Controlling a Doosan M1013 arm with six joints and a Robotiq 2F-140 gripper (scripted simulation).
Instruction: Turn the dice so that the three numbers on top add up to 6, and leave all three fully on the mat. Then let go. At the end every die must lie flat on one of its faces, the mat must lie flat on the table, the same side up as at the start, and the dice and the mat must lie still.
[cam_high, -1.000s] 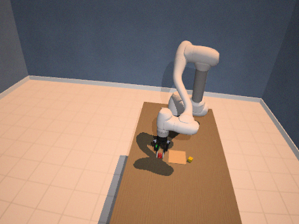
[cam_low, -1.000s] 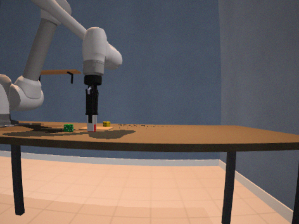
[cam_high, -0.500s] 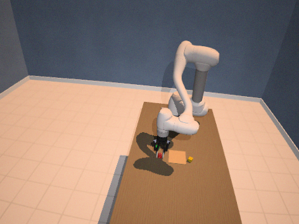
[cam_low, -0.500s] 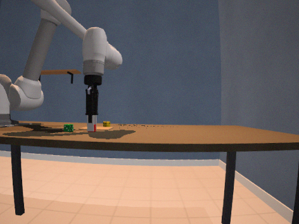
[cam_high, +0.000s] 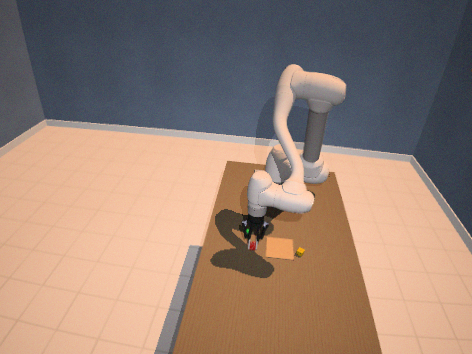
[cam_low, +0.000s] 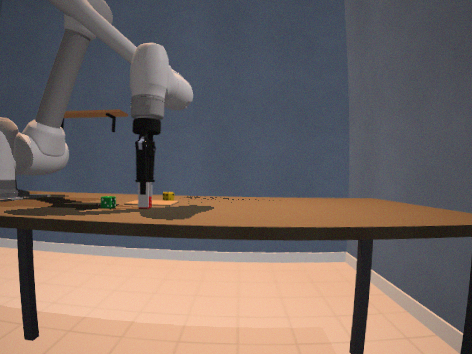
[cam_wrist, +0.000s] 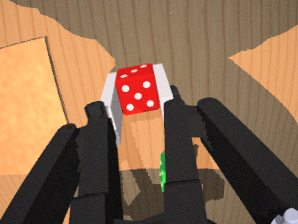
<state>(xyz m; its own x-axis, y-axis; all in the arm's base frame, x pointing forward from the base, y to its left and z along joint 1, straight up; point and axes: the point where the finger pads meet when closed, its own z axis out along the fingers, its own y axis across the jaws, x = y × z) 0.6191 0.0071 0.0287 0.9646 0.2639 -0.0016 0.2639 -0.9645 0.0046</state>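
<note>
The red die lies 20 mm below my hand. Also, from my hand: yellow die 40 mm behind, 240 mm to the left, 20 mm below; then tan mat 50 mm behind, 130 mm to the left, 30 mm below; then green die 90 mm behind, 40 mm to the right, 20 mm below.
</note>
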